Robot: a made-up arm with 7 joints. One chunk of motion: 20 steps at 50 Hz.
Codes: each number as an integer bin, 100 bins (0 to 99) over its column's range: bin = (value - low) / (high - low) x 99, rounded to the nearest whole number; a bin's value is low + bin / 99 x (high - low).
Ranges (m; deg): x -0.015..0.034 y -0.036..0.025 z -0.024..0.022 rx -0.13..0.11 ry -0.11..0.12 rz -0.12..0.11
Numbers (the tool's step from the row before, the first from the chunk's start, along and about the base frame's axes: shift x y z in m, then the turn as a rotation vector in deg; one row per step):
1: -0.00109 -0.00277 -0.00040 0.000 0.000 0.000
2: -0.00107 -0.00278 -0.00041 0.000 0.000 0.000
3: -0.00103 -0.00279 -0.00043 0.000 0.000 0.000
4: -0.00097 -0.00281 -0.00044 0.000 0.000 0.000
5: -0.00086 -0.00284 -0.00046 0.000 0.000 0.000
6: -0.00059 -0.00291 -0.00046 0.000 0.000 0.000
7: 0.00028 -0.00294 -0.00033 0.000 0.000 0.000
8: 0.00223 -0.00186 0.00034 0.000 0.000 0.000
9: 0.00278 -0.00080 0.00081 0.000 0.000 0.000
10: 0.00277 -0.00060 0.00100 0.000 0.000 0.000
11: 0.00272 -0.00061 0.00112 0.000 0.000 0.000
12: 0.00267 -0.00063 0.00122 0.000 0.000 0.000
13: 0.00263 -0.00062 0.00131 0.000 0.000 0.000
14: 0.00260 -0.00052 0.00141 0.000 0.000 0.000
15: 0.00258 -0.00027 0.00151 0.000 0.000 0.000
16: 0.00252 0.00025 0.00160 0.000 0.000 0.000
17: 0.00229 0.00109 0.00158 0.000 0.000 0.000
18: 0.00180 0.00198 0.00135 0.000 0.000 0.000
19: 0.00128 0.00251 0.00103 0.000 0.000 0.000
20: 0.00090 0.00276 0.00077 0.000 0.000 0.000
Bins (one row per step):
1: 28 54 51 54 47 52
2: 28 54 51 54 47 52
3: 28 54 51 54 47 52
4: 28 54 51 54 47 52
5: 29 54 51 54 47 52
6: 29 54 51 54 47 52
7: 31 54 51 54 47 52
8: 35 55 52 54 47 52
9: 36 57 53 54 47 52
10: 36 57 54 54 47 52
11: 36 57 54 54 47 52
12: 36 57 54 54 47 52
13: 36 57 54 54 47 52
14: 36 58 55 54 47 52
15: 36 58 55 54 47 52
16: 35 59 55 54 47 52
17: 35 60 55 54 47 52
18: 34 62 55 54 47 52
19: 33 62 54 54 47 52
20: 32 63 53 54 47 52

